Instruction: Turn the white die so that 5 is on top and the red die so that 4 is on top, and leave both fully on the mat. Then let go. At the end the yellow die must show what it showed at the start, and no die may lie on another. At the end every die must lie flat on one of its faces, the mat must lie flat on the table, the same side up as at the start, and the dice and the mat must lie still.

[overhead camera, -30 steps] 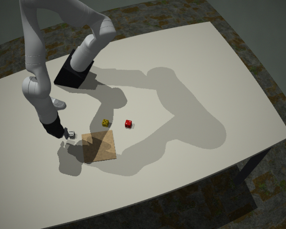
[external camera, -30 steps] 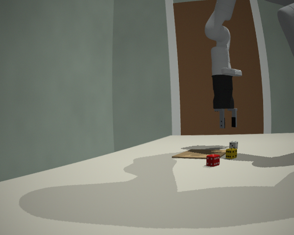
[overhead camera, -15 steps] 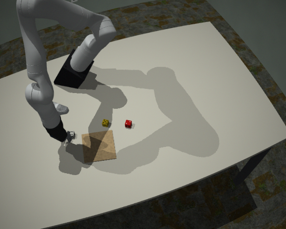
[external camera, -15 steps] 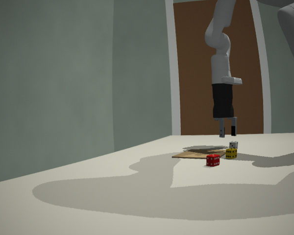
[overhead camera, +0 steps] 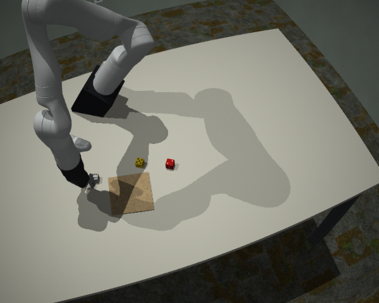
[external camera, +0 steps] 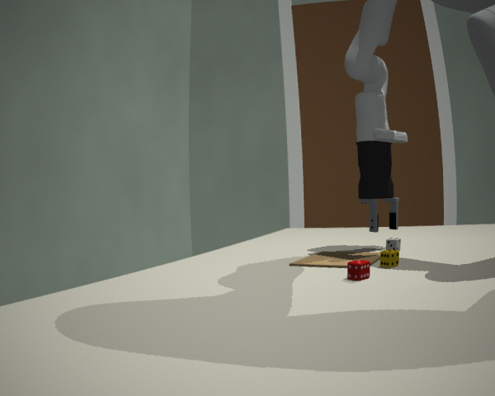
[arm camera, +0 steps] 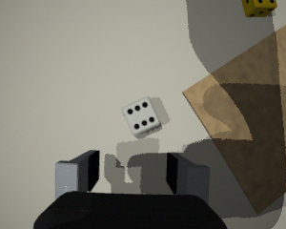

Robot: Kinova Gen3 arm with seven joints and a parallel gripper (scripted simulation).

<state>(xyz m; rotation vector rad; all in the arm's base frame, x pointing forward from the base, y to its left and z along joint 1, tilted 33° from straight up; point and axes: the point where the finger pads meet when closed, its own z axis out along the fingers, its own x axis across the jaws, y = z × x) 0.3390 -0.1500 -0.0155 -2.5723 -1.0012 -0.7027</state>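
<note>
Right now the white die is 2 cm behind my hand, 3 cm to the left of it and 4 cm below it. The rest, counted from my hand: red die: 29 cm to the left, 4 cm below; brown mat: 6 cm ahead, 13 cm to the left, 5 cm below; yellow die: 3 cm behind, 19 cm to the left, 4 cm below.
</note>
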